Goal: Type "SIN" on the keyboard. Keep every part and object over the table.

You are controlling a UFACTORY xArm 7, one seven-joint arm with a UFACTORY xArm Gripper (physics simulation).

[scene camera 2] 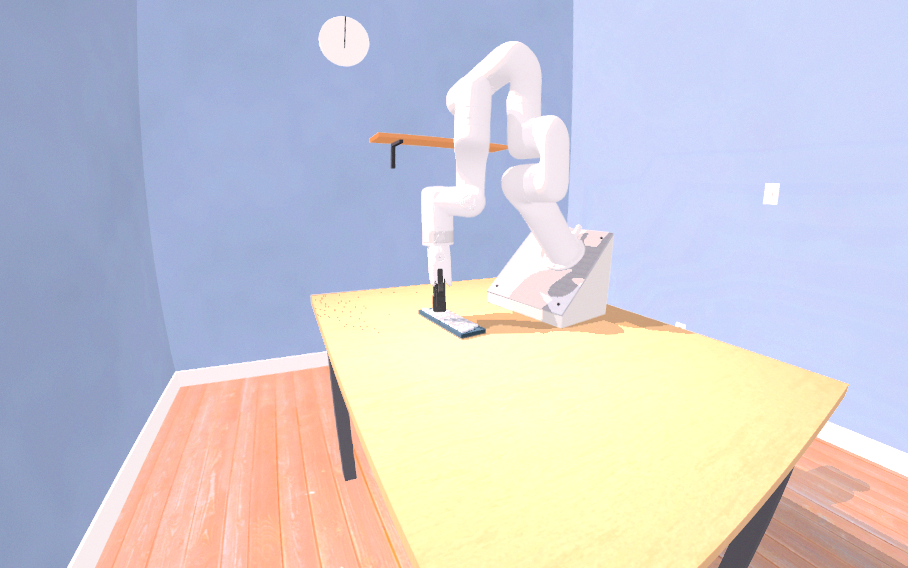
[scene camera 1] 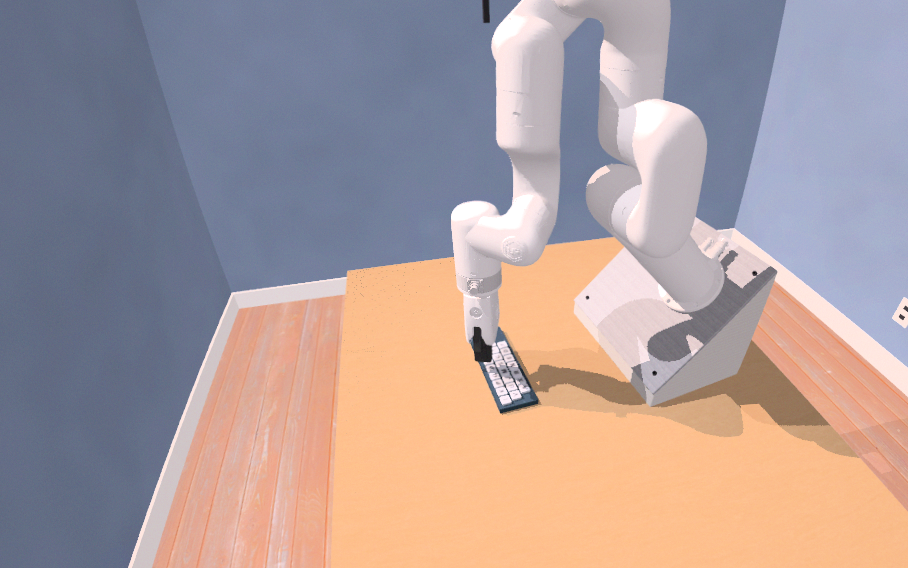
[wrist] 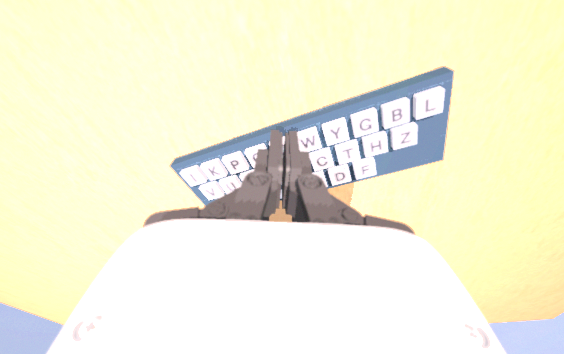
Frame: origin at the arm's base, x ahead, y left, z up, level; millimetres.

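Where they show: gripper, fingertip midpoint: (scene camera 2: 439, 311) (scene camera 1: 483, 359) (wrist: 282, 150); arm's base, origin of the base link: (scene camera 2: 564, 254) (scene camera 1: 691, 281).
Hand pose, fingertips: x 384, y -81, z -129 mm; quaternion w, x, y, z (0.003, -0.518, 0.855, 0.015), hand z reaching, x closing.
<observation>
Things, the pixels of their top centre, and the offset from my fingertips. Level surfaces: height alone.
- W key, middle of its top: (wrist: 308, 142) dx -14, dy -15, dz -22 mm
- I key, middle of its top: (wrist: 193, 177) (scene camera 1: 505, 399) dx -9, dy +88, dz -22 mm
- table, its level: dz -40 mm
The dark blue keyboard (scene camera 1: 528, 403) (scene camera 2: 473, 332) (wrist: 428, 145) with white letter keys lies flat on the table. My gripper (scene camera 1: 482, 359) (scene camera 2: 439, 310) (wrist: 282, 150) is shut and empty, pointing down, its tips at the top key row, just left of the W key (wrist: 308, 141) in the wrist view. The tips are at or very near key height; I cannot tell if they touch a key. The I key (wrist: 191, 176) shows at the left end of that row. The fingers hide the key beside W and several middle keys. No S or N letter can be read.
The table (scene camera 1: 428, 482) (scene camera 2: 535, 428) has its left edge to the left of the keyboard. The arm's wedge-shaped base (scene camera 1: 739, 341) (scene camera 2: 592, 288) stands to the right of the keyboard. A wall shelf (scene camera 2: 415, 140) hangs behind the arm.
</observation>
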